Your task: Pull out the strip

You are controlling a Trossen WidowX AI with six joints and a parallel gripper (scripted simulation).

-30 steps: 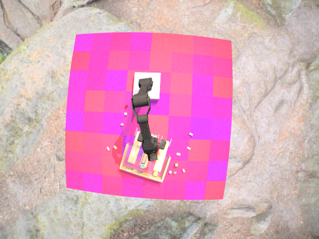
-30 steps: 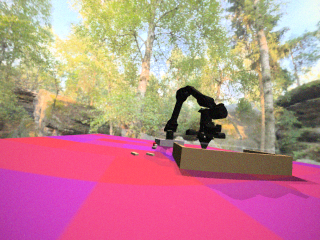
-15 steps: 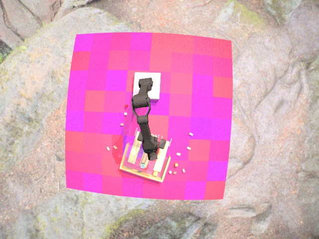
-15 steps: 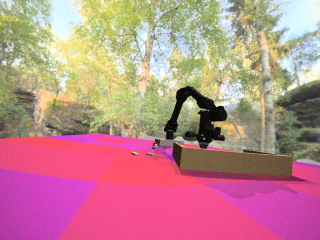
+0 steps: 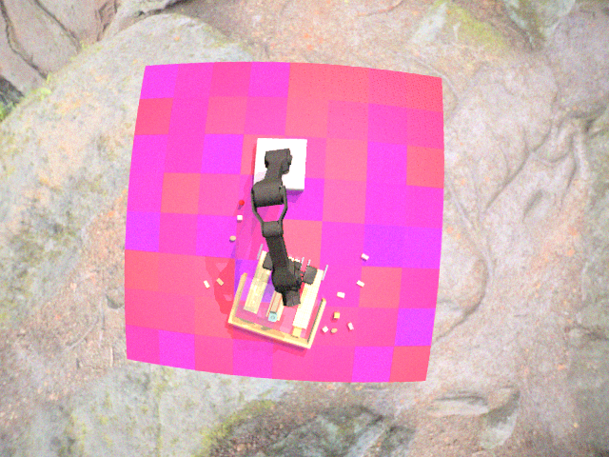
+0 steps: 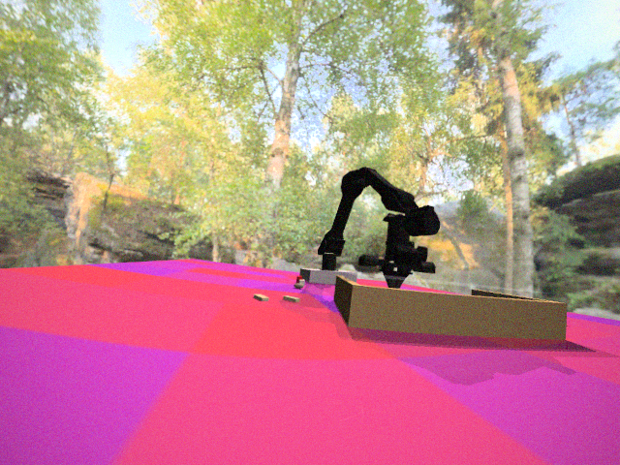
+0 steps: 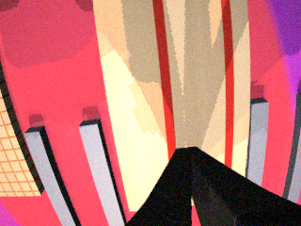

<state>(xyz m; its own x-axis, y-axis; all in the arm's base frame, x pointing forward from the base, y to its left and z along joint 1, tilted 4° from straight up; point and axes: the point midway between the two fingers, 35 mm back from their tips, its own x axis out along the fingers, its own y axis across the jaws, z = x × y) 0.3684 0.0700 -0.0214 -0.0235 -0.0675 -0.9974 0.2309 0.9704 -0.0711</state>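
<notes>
Right now the cube is 20 cm ahead of my gripper tip, 5 cm to the right of it and 1 cm above it.
</notes>
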